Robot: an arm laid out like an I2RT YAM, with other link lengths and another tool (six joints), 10 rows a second.
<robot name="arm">
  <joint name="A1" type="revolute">
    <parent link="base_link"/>
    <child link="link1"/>
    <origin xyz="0 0 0.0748"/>
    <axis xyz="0 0 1"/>
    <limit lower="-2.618" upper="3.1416"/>
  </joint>
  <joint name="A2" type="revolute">
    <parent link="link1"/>
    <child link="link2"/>
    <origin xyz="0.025 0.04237 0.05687"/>
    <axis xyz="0 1 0"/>
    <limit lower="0" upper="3.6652"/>
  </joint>
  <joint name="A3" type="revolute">
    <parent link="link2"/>
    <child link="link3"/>
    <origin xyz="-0.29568 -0.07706 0"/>
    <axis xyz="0 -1 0"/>
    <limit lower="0" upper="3.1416"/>
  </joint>
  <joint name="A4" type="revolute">
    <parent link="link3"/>
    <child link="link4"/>
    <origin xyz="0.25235 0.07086 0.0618"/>
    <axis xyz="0 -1 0"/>
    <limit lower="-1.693" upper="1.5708"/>
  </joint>
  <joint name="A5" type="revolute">
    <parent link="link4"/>
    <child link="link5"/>
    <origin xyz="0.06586 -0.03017 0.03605"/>
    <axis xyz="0 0 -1"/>
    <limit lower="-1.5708" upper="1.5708"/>
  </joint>
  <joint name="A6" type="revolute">
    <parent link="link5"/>
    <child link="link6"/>
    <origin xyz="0.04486 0 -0.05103"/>
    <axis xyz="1 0 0"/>
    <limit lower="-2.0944" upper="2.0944"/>
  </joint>
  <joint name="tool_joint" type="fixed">
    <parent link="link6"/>
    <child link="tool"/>
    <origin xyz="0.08 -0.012 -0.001" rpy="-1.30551 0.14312 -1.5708"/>
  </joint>
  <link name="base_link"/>
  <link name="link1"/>
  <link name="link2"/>
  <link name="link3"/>
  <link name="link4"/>
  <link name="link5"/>
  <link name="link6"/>
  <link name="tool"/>
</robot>
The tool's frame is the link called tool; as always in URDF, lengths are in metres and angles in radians.
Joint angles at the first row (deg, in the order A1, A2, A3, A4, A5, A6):
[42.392, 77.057, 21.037, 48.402, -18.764, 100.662]
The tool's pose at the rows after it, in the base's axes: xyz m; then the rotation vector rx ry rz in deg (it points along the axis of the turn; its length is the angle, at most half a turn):
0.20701 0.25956 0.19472 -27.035 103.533 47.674
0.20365 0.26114 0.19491 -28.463 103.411 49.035
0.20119 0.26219 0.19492 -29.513 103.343 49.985
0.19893 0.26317 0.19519 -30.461 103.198 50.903
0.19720 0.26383 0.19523 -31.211 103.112 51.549
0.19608 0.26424 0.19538 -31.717 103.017 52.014
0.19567 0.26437 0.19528 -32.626 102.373 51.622
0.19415 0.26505 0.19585 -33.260 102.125 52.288
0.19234 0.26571 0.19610 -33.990 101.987 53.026
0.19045 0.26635 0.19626 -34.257 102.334 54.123
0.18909 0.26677 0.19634 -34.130 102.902 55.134
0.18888 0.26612 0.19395 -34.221 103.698 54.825
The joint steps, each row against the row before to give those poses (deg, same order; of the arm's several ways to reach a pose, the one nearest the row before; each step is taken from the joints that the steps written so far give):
[0.000, 0.001, 0.001, 0.024, -1.443, 0.000]
[0.000, -0.001, -0.001, -0.001, -1.704, 0.001]
[0.000, 0.000, 0.001, -0.044, -1.224, -0.022]
[0.001, 0.000, -0.001, 0.044, -1.135, -0.001]
[-0.001, -0.001, -0.001, -0.023, -0.854, -0.043]
[-0.024, -0.001, 0.001, 0.021, -0.614, -0.022]
[0.001, 0.003, 0.000, -0.019, -0.283, -0.984]
[0.002, -0.002, 0.001, 0.151, -0.785, 0.000]
[-0.003, 0.000, -0.001, 0.044, -0.899, 0.022]
[0.002, 0.002, 0.001, 0.000, -0.851, 0.678]
[-0.001, -0.001, -0.001, -0.021, -0.568, 0.918]
[-0.043, 0.002, 0.000, -0.807, 0.043, -0.088]

